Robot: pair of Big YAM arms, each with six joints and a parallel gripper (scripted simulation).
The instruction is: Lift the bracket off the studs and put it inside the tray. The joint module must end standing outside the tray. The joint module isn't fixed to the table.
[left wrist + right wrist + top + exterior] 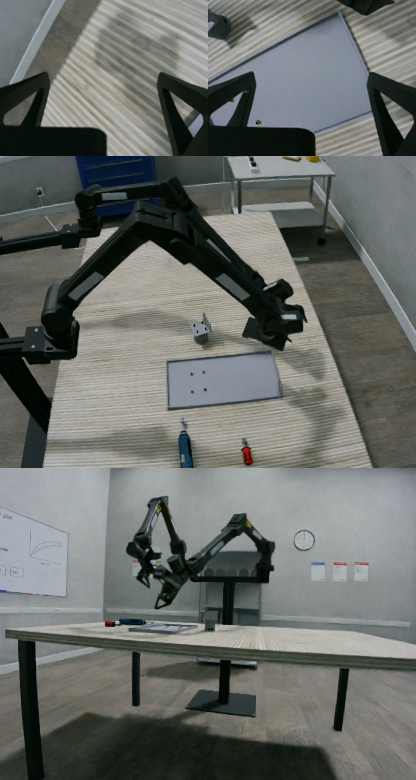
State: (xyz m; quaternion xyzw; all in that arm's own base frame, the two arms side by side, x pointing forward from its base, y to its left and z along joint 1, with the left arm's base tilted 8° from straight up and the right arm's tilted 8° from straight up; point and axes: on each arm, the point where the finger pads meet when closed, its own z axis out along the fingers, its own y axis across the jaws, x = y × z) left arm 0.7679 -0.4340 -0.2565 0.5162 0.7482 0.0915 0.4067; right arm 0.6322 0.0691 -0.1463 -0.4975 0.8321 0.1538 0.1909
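Observation:
Now: the grey L-shaped bracket 220 mm to the left of my right hand, 210 mm behind it and 150 mm below it. Also, from my right hand: red screwdriver 310 mm to the right, 210 mm below, 100 mm behind; then grey tray 220 mm below, 150 mm behind; then round grey joint module 220 mm to the left, 210 mm behind, 190 mm below.

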